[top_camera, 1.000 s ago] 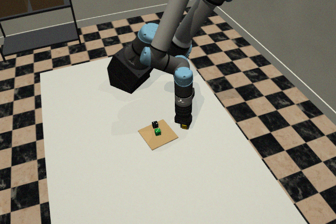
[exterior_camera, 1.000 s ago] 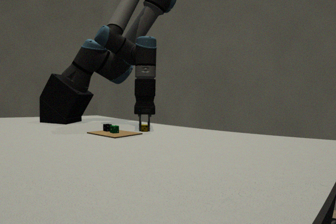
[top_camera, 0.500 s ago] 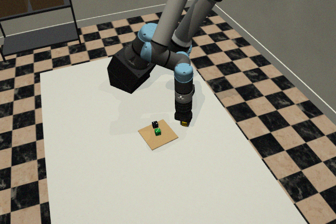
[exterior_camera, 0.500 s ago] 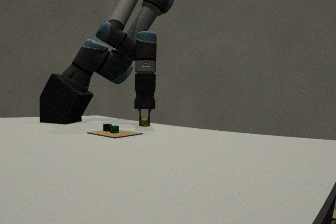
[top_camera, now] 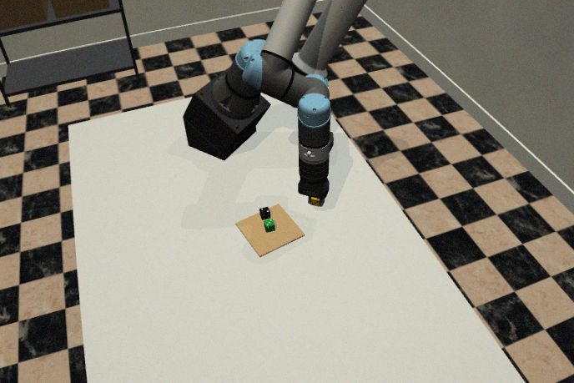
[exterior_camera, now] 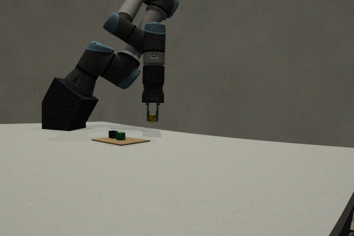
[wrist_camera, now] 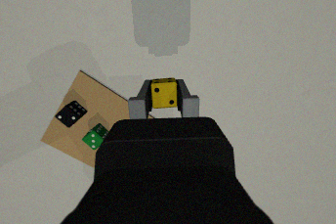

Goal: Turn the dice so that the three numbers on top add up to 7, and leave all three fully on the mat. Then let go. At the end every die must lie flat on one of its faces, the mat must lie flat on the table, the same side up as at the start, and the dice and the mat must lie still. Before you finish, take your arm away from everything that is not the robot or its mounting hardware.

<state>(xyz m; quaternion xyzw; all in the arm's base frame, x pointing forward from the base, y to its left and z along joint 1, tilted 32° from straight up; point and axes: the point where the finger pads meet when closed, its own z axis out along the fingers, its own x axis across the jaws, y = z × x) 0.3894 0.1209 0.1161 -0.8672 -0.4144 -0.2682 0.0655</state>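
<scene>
The green die is 13 cm to the right of my hand, 6 cm below it and 1 cm ahead of it. Round my hand: yellow die: 1 cm below; then black die: 14 cm to the right, 6 cm below, 4 cm behind; then tan mat: 13 cm to the right, 8 cm below, 1 cm ahead.
</scene>
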